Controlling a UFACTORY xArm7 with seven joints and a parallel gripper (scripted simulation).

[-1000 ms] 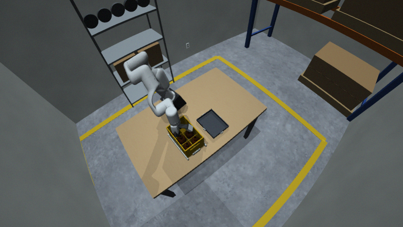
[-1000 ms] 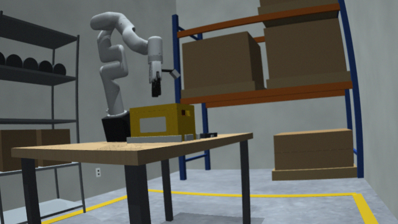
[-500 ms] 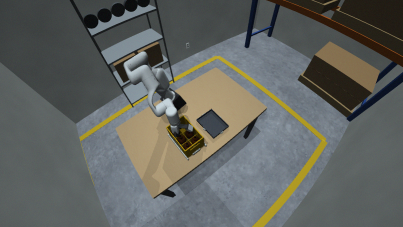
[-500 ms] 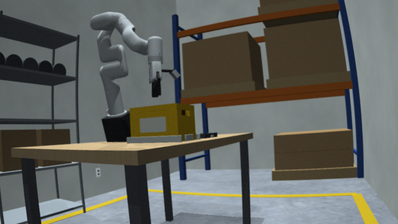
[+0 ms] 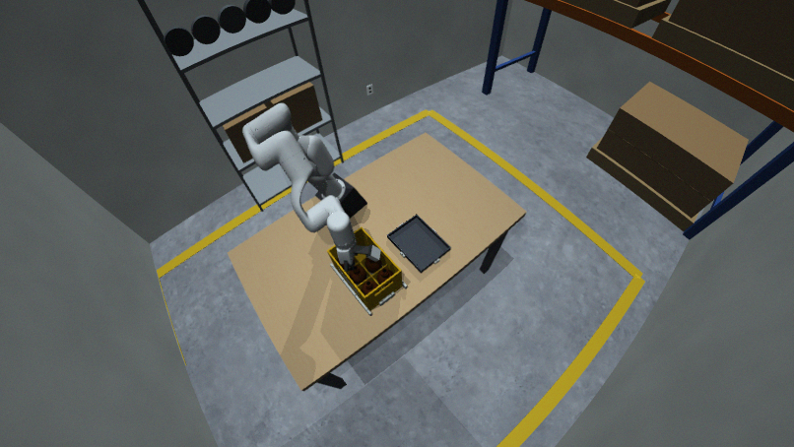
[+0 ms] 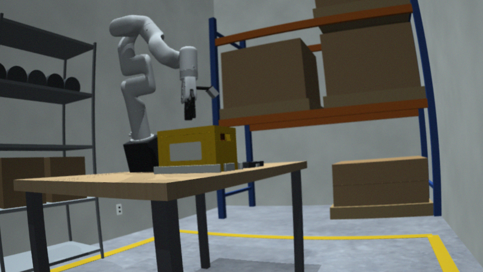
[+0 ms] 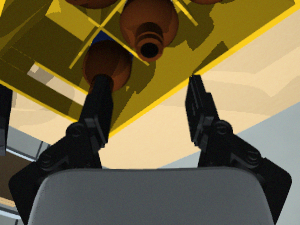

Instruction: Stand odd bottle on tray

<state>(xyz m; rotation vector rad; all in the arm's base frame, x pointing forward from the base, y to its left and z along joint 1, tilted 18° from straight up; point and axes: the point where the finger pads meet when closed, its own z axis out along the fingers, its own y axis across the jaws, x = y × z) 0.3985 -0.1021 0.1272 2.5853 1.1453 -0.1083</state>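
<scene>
Right now the crate is 40 mm to the left of my hand and 150 mm below it. Also, from my hand: tray 340 mm to the left, 220 mm below; then bottle 90 mm ahead, 90 mm to the left, 150 mm below.
</scene>
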